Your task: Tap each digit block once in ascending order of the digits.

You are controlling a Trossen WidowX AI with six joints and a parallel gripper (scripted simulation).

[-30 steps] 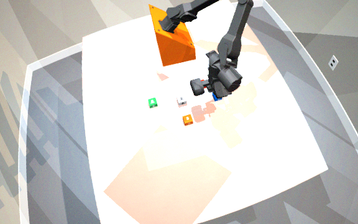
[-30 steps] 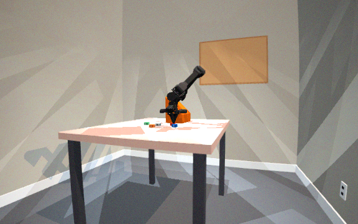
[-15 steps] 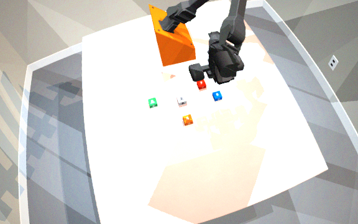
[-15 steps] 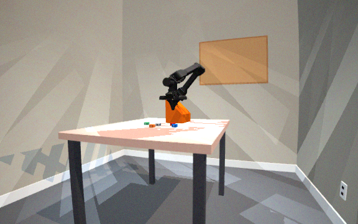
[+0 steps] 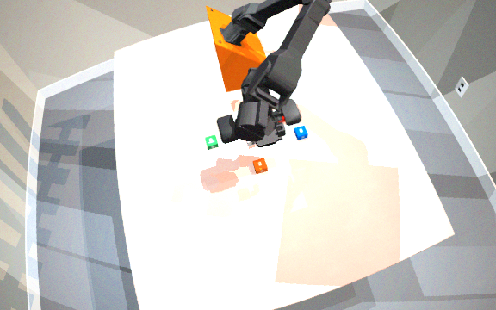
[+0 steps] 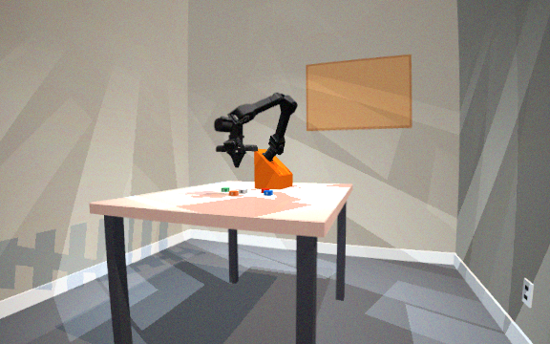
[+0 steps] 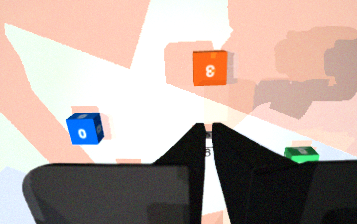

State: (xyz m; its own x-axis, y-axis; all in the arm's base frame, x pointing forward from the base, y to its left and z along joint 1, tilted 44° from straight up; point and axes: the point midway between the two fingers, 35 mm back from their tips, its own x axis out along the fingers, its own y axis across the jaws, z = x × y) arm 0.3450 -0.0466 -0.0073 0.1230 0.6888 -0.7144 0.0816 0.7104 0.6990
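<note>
Right now the yellow-orange block is 10 mm ahead of my gripper tip, 10 mm to the right of it and 110 mm below it. The rest, counted from my gripper tip: red block: 120 mm behind, 100 mm to the left, 110 mm below; white block: 80 mm behind, 110 mm below; blue block: 40 mm behind, 130 mm to the left, 110 mm below.
</note>
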